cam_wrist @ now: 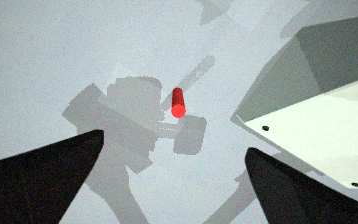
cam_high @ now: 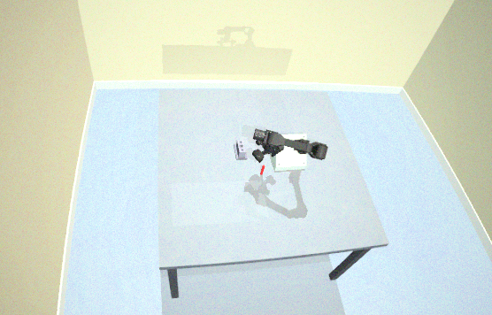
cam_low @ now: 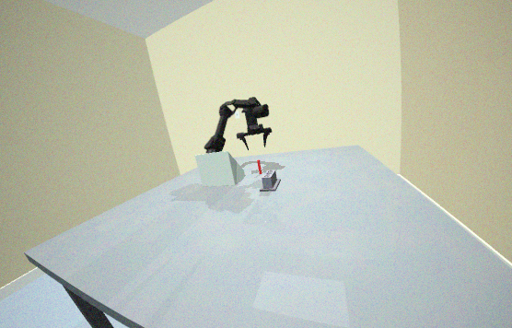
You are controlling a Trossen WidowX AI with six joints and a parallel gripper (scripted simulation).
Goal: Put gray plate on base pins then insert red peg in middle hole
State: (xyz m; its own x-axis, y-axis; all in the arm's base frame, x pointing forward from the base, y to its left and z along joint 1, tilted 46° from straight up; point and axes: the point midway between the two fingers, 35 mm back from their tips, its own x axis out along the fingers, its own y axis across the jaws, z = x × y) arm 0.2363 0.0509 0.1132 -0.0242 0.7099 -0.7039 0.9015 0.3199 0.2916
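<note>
My gripper tip is now 11 cm above the red peg. From my gripper tip the other things lie so: base 17 cm to the right, 14 cm below, 10 cm ahead; gray plate 17 cm to the right, 10 cm below, 10 cm ahead.
</note>
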